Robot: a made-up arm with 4 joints.
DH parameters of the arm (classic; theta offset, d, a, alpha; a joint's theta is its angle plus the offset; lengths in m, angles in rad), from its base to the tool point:
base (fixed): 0 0.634 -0.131 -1.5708
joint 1: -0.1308 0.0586 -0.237 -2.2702
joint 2: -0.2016 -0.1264 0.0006 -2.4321
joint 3: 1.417 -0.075 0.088 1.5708
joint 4: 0 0.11 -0.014 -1.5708
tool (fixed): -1.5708 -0.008 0 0
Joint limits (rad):
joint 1: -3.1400..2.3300
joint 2: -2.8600..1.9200
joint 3: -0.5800..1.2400
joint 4: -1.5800..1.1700
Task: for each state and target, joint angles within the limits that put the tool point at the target. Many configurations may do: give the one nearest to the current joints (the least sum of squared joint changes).
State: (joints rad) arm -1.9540 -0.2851 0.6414 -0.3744
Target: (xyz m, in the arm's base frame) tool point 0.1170 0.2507 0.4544
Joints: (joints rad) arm -2.4372 -0.8082 0.5055 -0.3393
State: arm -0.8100 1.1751 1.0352 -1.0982
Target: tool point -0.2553 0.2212 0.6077
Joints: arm -0.5679 0.9794 0.9280 -0.2854
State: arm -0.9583 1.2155 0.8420 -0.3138
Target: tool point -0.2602 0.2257 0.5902
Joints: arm -0.7157 1.0994 1.0835 -0.8622
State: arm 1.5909 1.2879 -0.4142 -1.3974
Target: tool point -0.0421 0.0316 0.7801
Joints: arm 1.5863 1.1356 -0.5800 -1.0162
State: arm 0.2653 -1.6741 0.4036 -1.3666
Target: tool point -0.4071 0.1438 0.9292
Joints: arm 0.6045 -1.9274 0.6779 -1.4582
